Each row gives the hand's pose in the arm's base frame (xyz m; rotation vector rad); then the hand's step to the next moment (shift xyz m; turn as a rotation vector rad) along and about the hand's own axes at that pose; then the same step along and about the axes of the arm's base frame.
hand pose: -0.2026 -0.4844 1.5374 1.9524 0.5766 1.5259
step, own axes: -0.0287 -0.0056 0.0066 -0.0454 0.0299 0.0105
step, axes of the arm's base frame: -0.0006 -0.0159 -0.0254 -0.0017 -0.0536 -0.0138
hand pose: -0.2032 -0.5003 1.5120 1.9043 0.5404 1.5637
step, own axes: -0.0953 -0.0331 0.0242 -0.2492 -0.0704 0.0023
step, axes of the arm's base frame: 0.0048 -0.0428 -0.0944 -0.0478 -0.1117 -0.2287
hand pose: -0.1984 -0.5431 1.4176 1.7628 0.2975 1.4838
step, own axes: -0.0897 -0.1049 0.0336 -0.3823 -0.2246 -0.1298
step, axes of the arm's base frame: 0.0367 -0.0017 -0.1372 -0.1593 -0.0394 -0.4319
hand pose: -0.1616 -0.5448 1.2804 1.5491 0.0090 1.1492
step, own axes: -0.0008 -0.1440 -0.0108 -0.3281 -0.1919 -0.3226
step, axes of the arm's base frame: 0.0722 0.0581 -0.1108 -0.2746 0.1239 -0.3972
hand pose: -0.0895 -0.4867 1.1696 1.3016 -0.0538 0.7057
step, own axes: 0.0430 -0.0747 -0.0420 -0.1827 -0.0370 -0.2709
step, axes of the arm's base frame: 0.0572 0.0498 -0.0587 -0.2196 0.1566 -0.1882
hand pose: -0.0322 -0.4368 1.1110 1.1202 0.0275 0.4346
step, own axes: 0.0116 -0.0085 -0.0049 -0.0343 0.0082 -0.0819
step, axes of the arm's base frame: 0.0122 0.0052 -0.0074 -0.0535 0.0617 -0.0359
